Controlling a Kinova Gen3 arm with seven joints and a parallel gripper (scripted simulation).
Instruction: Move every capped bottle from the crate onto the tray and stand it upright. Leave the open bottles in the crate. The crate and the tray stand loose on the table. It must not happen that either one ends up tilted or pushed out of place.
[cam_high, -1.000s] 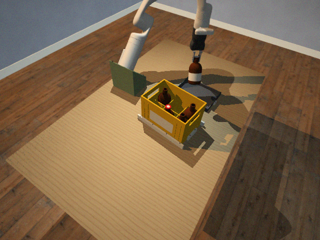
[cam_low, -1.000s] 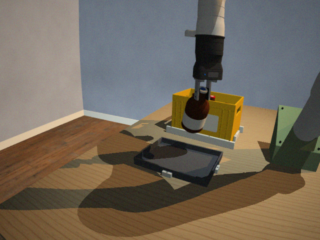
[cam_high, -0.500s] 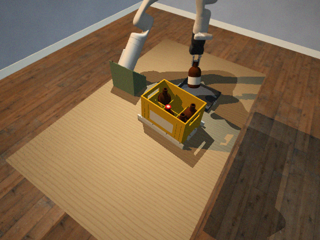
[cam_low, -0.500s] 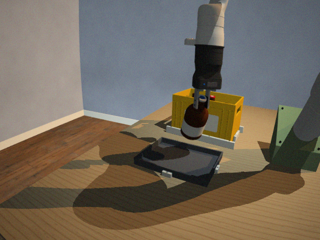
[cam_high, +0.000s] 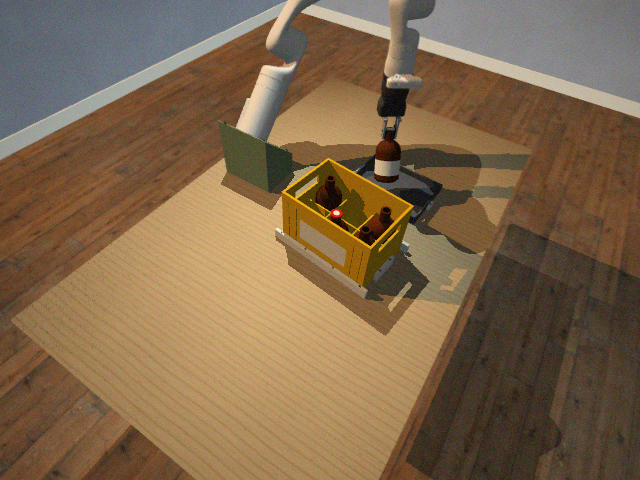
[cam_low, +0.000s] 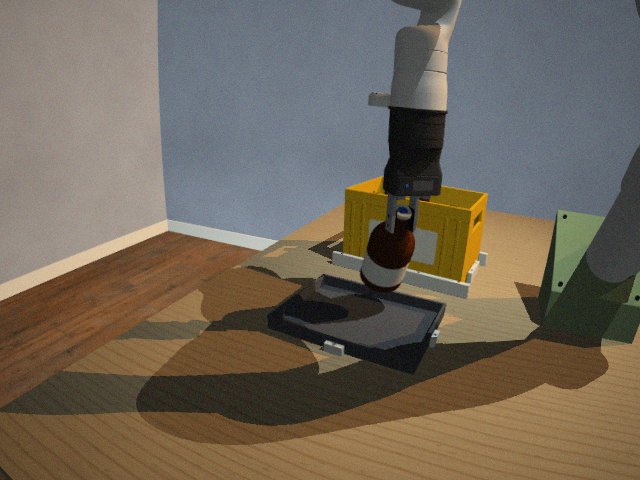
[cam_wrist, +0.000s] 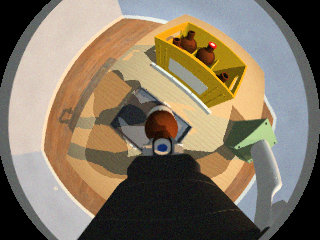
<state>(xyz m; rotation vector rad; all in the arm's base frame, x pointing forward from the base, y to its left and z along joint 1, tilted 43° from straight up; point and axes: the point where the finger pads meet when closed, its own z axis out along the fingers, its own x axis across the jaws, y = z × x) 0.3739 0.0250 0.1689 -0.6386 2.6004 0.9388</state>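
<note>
My gripper is now 50 mm above the white-label bottle, 30 mm to the left of it and 20 mm short of it. From my hand the other things lie so: yellow crate 300 mm to the right, 110 mm below, 10 mm behind; dark tray 180 mm below, 50 mm ahead, 10 mm to the right.
</note>
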